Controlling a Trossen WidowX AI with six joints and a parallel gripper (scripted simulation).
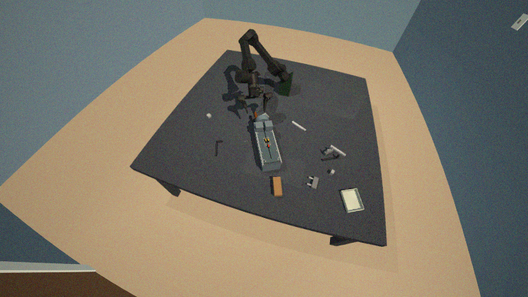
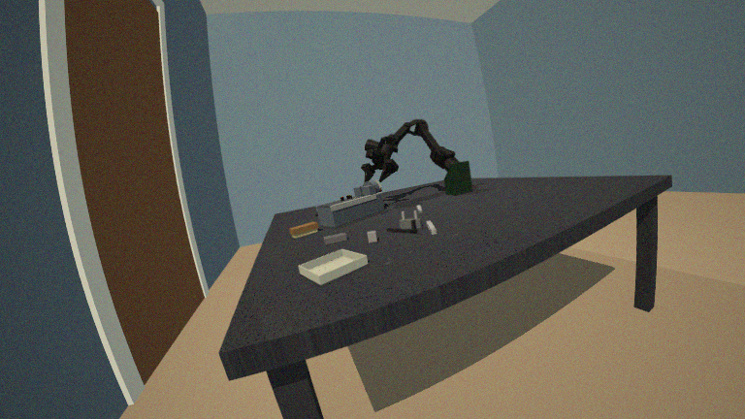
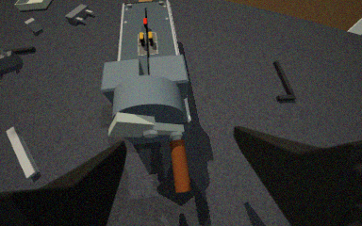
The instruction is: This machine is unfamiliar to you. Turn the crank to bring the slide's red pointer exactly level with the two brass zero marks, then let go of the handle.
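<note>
Right now the crank is 10 mm behind my gripper tip, 10 mm to the left of it and 30 mm below it. The rest, counted from my gripper tip: orange crank handle: 20 mm behind, 10 mm to the right, 40 mm below; red pointer: 150 mm ahead, 140 mm to the left, 30 mm below; orange block: 300 mm ahead, 240 mm to the left, 100 mm below.
</note>
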